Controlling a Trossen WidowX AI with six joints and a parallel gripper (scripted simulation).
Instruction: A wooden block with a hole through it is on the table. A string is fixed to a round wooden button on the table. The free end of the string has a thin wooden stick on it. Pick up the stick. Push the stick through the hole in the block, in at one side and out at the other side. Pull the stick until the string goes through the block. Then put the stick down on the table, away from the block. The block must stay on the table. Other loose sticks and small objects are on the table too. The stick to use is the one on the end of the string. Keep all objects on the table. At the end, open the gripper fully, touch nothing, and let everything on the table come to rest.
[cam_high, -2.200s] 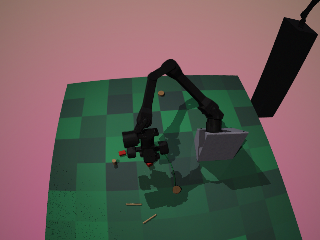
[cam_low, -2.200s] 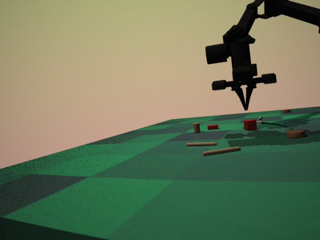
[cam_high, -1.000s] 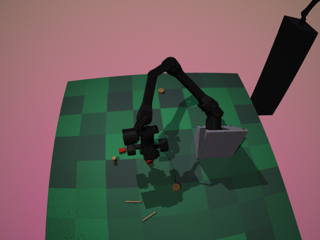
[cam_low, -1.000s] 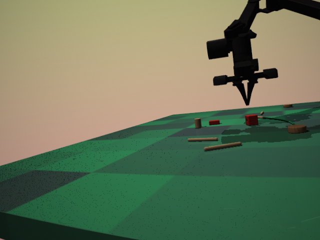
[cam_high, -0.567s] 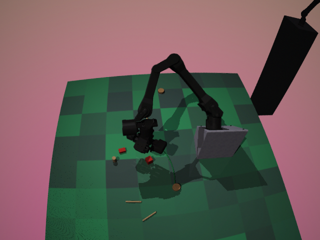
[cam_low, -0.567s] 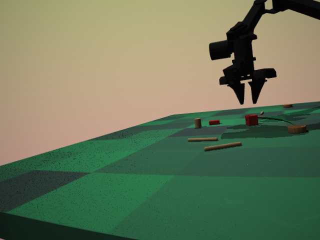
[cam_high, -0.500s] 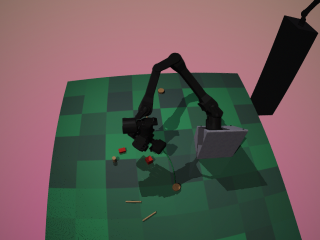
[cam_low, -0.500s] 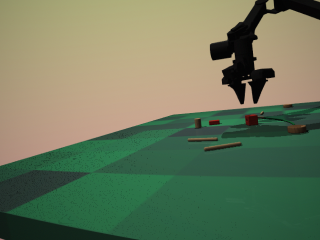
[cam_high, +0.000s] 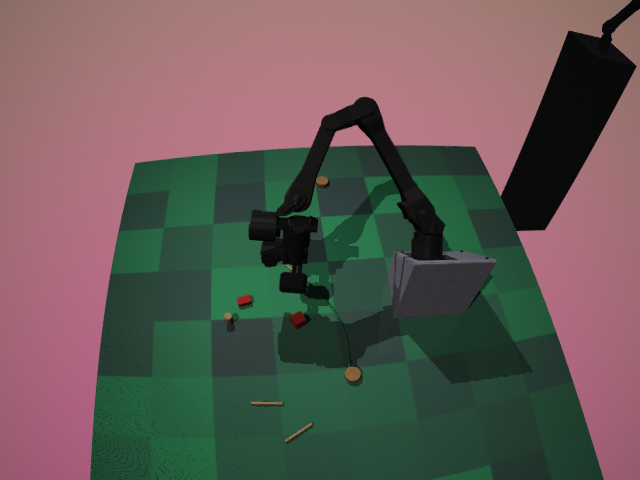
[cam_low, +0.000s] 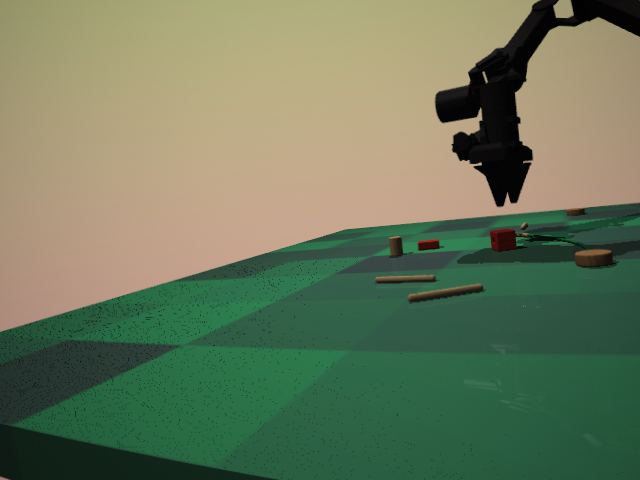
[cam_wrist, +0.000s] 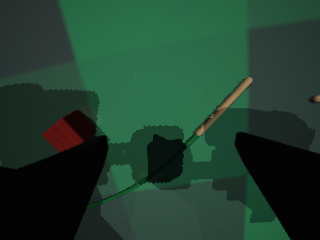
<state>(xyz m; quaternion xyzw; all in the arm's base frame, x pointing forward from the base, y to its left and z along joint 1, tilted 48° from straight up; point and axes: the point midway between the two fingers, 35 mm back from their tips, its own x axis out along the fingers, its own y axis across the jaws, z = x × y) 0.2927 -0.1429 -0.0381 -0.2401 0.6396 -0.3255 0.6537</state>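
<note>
The thin wooden stick lies 10 mm behind my gripper tip, 50 mm to the right of it and 60 mm below it. Also, from my gripper tip: wooden peg 180 mm ahead, 90 mm to the left, 50 mm below; round wooden button 130 mm behind, 260 mm to the left, 60 mm below; flat red piece 140 mm ahead, 30 mm to the left, 60 mm below.
</note>
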